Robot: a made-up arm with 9 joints. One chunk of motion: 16 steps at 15 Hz.
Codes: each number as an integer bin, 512 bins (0 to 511) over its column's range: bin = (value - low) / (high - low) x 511, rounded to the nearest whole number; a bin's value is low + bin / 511 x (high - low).
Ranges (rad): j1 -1.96..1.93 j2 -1.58..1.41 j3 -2.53..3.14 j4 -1.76..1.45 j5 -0.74..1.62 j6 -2.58..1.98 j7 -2.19..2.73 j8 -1..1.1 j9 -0.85..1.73
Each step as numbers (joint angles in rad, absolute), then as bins.
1 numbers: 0.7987 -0.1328 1.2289 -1.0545 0.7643 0.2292 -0.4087 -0.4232 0.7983
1 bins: 362 247 339 112 326 315 185 140 326
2 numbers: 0.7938 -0.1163 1.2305 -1.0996 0.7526 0.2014 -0.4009 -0.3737 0.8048
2 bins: 362 250 339 105 323 312 186 152 328
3 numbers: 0.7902 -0.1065 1.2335 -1.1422 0.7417 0.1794 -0.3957 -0.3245 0.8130
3 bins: 361 252 339 98 321 309 186 164 329
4 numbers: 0.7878 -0.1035 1.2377 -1.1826 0.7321 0.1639 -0.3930 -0.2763 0.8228
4 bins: 361 252 340 92 319 307 187 176 331
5 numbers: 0.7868 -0.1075 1.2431 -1.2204 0.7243 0.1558 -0.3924 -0.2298 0.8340
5 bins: 361 252 340 86 317 307 187 187 334
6 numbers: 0.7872 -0.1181 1.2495 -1.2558 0.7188 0.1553 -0.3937 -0.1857 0.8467
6 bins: 361 250 341 80 316 307 187 198 336
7 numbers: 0.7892 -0.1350 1.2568 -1.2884 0.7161 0.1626 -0.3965 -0.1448 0.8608
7 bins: 361 247 341 75 315 307 186 208 339
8 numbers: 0.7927 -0.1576 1.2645 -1.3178 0.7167 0.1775 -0.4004 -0.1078 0.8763
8 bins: 362 243 342 70 315 309 186 217 342
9 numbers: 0.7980 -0.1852 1.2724 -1.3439 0.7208 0.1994 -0.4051 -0.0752 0.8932
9 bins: 362 238 343 66 316 311 185 225 345
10 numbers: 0.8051 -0.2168 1.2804 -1.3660 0.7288 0.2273 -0.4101 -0.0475 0.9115
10 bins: 363 233 343 63 318 315 185 232 349
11 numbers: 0.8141 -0.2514 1.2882 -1.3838 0.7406 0.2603 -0.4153 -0.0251 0.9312
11 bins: 364 227 344 60 321 318 184 237 353
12 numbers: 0.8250 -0.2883 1.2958 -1.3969 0.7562 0.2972 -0.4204 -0.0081 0.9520
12 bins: 366 221 345 58 324 322 184 241 357
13 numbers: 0.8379 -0.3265 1.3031 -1.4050 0.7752 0.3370 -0.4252 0.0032 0.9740
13 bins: 368 214 345 57 328 327 183 244 361
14 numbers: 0.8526 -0.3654 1.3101 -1.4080 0.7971 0.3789 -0.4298 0.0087 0.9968
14 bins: 369 208 346 56 333 332 183 245 366
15 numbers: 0.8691 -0.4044 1.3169 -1.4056 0.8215 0.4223 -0.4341 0.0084 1.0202
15 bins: 372 201 347 56 338 336 182 245 370
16 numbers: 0.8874 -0.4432 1.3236 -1.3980 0.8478 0.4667 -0.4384 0.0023 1.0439
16 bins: 374 194 347 58 344 341 182 244 375
